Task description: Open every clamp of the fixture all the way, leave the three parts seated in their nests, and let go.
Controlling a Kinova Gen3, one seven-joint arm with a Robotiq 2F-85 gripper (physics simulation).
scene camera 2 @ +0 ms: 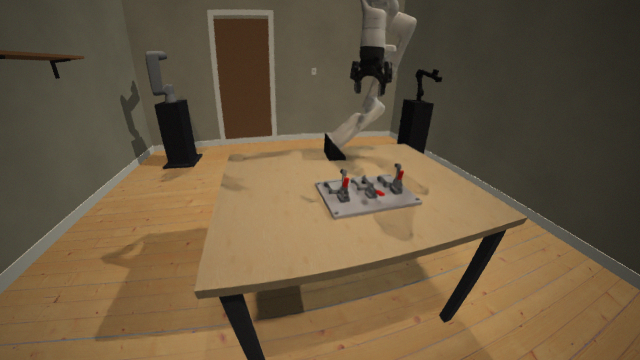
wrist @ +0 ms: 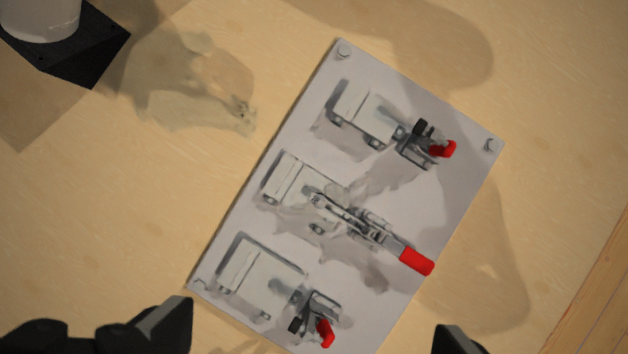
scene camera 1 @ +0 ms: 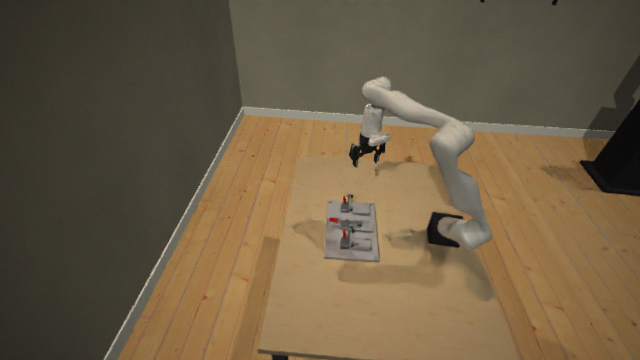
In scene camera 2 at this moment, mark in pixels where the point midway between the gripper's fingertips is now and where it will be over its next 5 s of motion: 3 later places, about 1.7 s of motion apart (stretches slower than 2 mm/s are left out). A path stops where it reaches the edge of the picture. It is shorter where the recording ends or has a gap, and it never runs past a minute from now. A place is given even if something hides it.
My gripper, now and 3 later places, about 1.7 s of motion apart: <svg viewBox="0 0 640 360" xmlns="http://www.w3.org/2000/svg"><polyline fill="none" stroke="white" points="368,94 378,134 378,134 382,133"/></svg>
